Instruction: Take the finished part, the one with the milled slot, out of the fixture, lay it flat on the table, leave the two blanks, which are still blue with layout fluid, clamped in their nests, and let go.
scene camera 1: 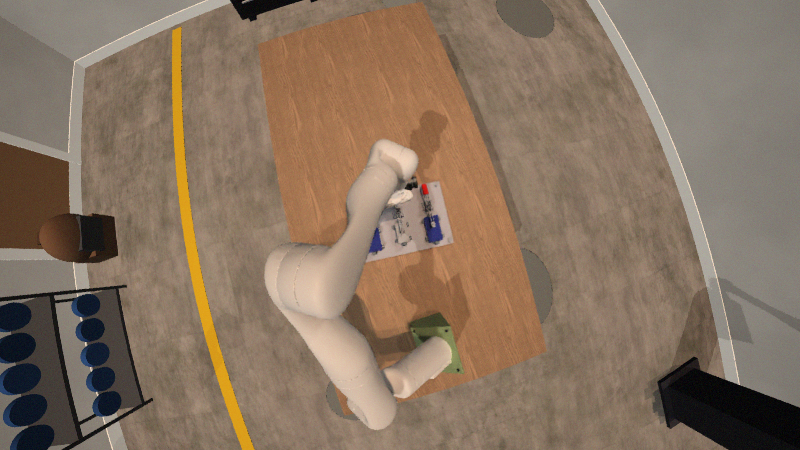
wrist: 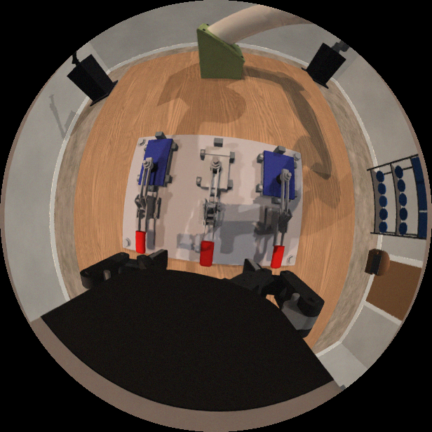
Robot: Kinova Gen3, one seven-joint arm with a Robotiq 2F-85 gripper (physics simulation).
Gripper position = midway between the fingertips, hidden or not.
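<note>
My gripper (wrist: 204,263) is there in the wrist view. With it I see a finished part (wrist: 223,152), a blue blank (wrist: 159,149) and a further blue blank (wrist: 273,162). The fixture plate (scene camera 1: 413,212) is visible to me as well, and the wrist view also shows that plate (wrist: 241,235).
</note>
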